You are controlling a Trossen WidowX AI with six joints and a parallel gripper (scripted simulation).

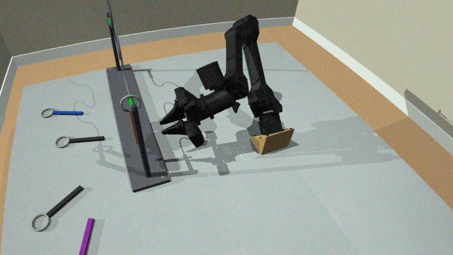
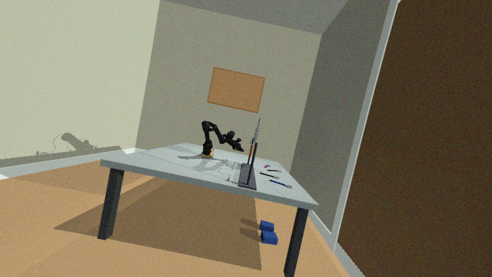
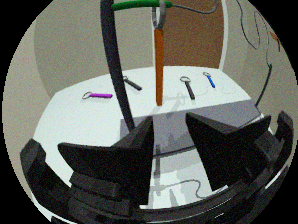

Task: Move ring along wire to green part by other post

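The ring with orange handle lies 60 mm ahead of my gripper tip and 60 mm above it. Also, from my gripper tip: blue-handled ring (380 mm ahead, 300 mm to the right, 130 mm below).
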